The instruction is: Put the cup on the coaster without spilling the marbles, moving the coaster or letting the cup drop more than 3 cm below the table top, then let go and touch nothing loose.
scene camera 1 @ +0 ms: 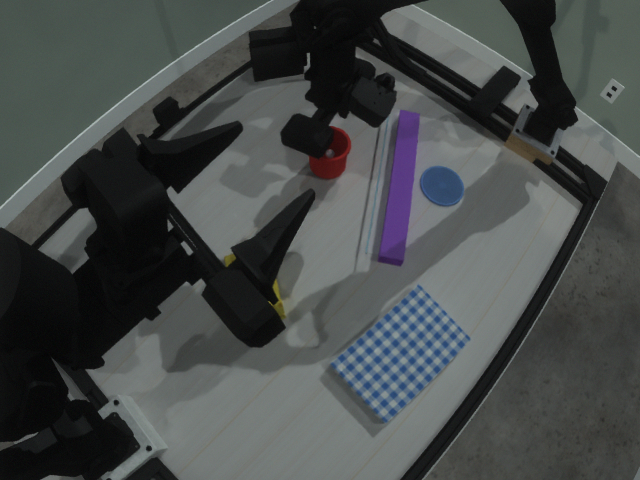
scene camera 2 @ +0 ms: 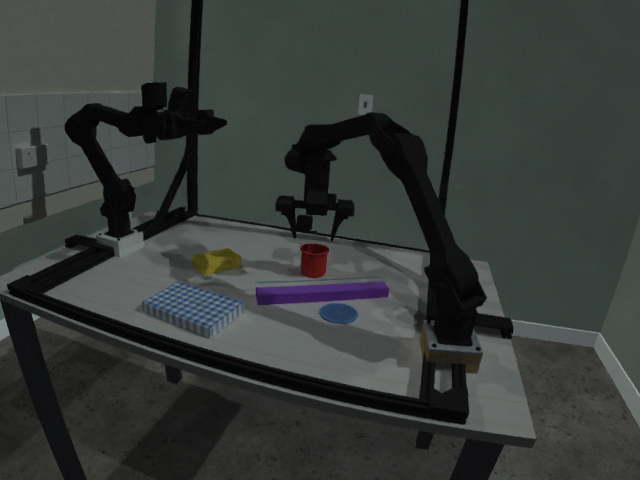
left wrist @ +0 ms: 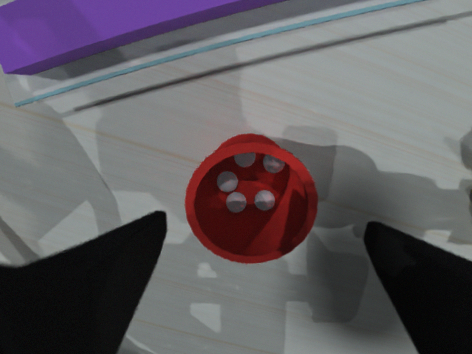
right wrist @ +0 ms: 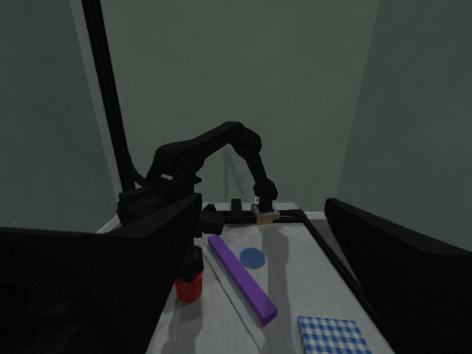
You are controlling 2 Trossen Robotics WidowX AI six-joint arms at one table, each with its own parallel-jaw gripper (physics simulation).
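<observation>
A red cup stands upright on the table. Several pale marbles lie inside it. A flat blue coaster lies bare on the table, on the other side of a purple bar from the cup. My left gripper is open, pointing down just above the cup, its fingertips apart on either side of the rim in the left wrist view. My right gripper is open and empty, high above the table and away from the cup.
The long purple bar lies between cup and coaster. A thin clear panel with a bluish edge runs along its cup side. A yellow block and a blue-checked box lie farther left in scene camera 2.
</observation>
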